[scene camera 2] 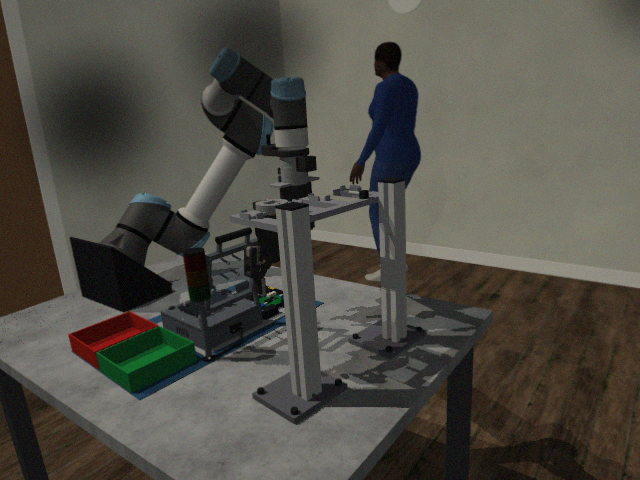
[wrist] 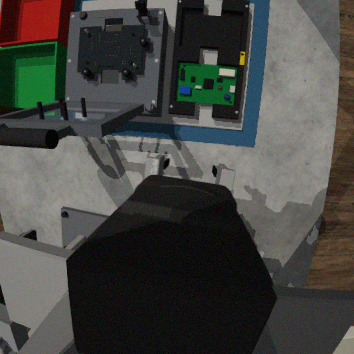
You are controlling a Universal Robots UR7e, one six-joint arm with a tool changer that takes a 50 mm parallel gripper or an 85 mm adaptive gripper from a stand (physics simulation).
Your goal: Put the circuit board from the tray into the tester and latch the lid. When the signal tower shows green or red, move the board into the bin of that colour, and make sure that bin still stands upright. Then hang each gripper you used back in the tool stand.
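Where they show: arm's base at its link origin: [scene camera 2: 118, 259].
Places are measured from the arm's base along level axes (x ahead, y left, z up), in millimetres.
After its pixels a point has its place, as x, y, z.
The green circuit board [scene camera 2: 270, 300] @(482, 204, -86) [wrist: 206, 85] @(480, 200, -86) lies in the near end of the black tray [wrist: 212, 32] @(379, 198, -90). The grey tester [scene camera 2: 227, 325] @(552, 12, -64) [wrist: 115, 95] @(522, 44, -48) stands beside it, its nest empty and its lid [wrist: 112, 120] @(569, 108, 105) raised. The signal tower [scene camera 2: 196, 276] @(602, -79, 100) has red, amber and green segments; none looks lit. The red bin [scene camera 2: 111, 334] @(284, -163, -101) [wrist: 34, 20] @(357, -195, -102) and green bin [scene camera 2: 147, 356] @(465, -156, -103) [wrist: 35, 75] @(482, -176, -102) stand upright. My gripper [wrist: 190, 170] is open and empty, above the table short of the tray; in scene camera 2 the stand mostly hides it.
The tool stand has a near post [scene camera 2: 299, 310] @(879, -48, 86), a far post [scene camera 2: 392, 279] @(876, 231, 54) and a crossplate [scene camera 2: 351, 206] @(842, 145, 229). Another black gripper [scene camera 2: 266, 242] hangs at its near end, close to the arm. A blue mat [wrist: 257, 100] @(489, 304, -106) lies under tester and tray. A person [scene camera 2: 393, 124] stands behind the table.
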